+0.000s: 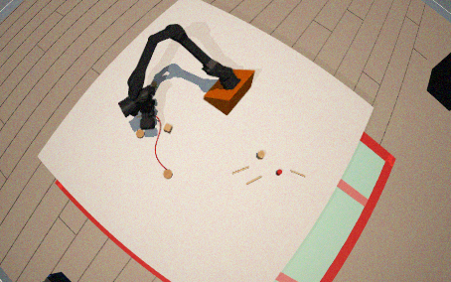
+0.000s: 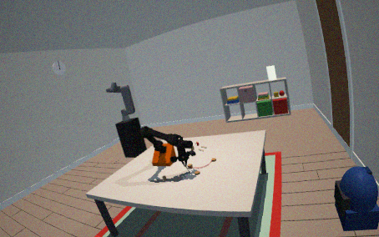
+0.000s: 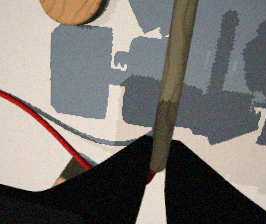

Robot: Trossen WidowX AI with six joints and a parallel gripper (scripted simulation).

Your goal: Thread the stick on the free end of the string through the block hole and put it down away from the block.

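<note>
Now: gripper tip 10 mm short of the thin wooden stick and 10 mm to the left of it. Round my gripper tip: round wooden button: 150 mm ahead, 210 mm to the left, 50 mm below; wooden block: 10 mm behind, 90 mm to the left, 40 mm below.
</note>
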